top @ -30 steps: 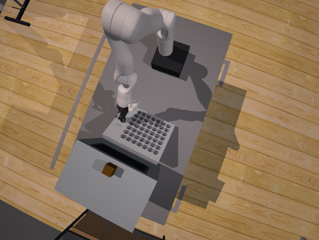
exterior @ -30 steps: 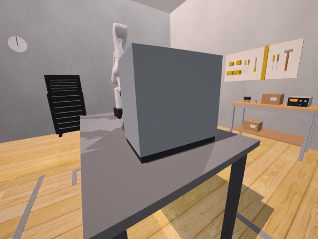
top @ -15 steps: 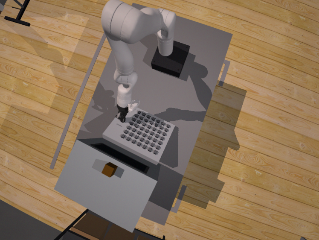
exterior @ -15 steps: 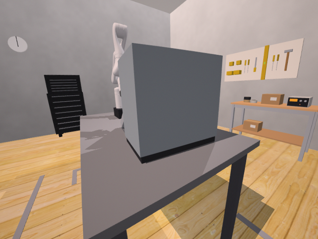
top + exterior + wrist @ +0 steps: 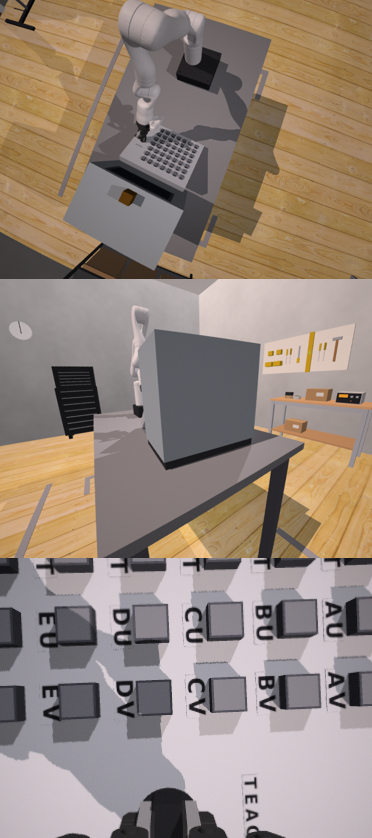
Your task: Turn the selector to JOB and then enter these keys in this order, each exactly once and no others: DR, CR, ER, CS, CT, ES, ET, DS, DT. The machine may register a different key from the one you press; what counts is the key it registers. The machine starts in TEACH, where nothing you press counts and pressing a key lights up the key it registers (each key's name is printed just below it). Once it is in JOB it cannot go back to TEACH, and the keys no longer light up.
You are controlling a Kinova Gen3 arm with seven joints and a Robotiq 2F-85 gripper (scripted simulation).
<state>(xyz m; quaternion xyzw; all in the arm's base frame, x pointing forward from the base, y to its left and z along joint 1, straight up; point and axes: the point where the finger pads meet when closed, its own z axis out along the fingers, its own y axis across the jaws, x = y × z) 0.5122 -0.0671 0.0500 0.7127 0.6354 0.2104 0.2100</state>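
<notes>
My gripper is now 1 cm short of the black selector knob, 1 cm to the left of it and 1 cm above it. Round my hand: grey keypad panel 4 cm ahead, 11 cm to the left, 6 cm below.
</notes>
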